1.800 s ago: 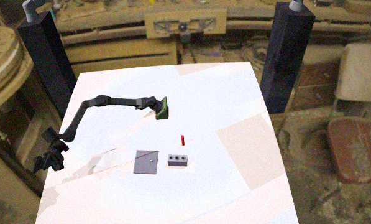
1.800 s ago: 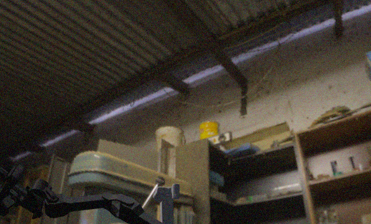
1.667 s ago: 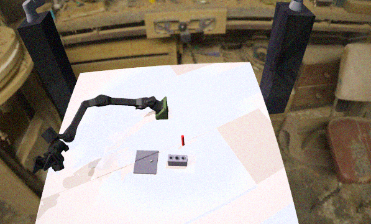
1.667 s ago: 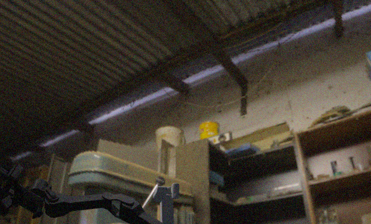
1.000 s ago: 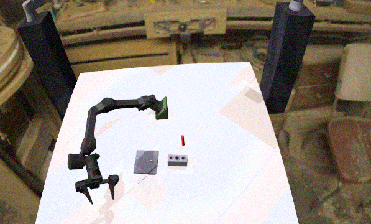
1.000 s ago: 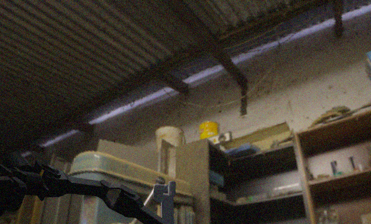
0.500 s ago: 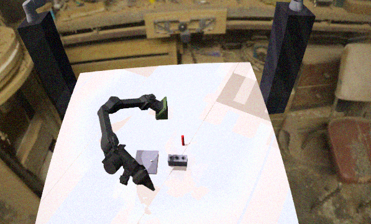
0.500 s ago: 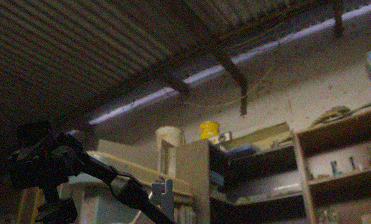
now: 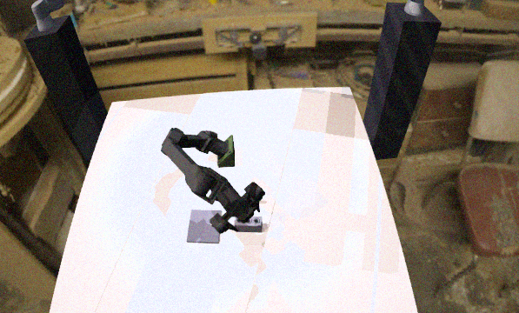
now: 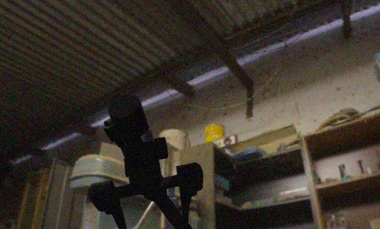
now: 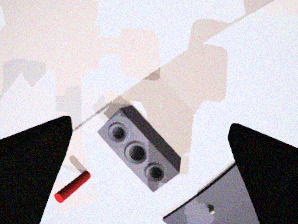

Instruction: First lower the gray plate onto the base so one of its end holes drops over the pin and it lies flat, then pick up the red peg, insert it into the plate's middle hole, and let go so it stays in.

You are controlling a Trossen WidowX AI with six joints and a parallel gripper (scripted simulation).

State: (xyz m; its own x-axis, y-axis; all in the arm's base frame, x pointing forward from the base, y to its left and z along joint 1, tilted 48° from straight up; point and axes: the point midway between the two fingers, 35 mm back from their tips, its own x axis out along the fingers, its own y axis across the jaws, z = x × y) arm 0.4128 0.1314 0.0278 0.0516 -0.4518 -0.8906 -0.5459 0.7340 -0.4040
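Now: gripper tip 6 cm past the gray plate and 11 cm above it. Also, from my gripper tip: red peg 17 cm behind, 3 cm to the left, 11 cm below; dark square base 8 cm behind, 15 cm to the right, 14 cm below.
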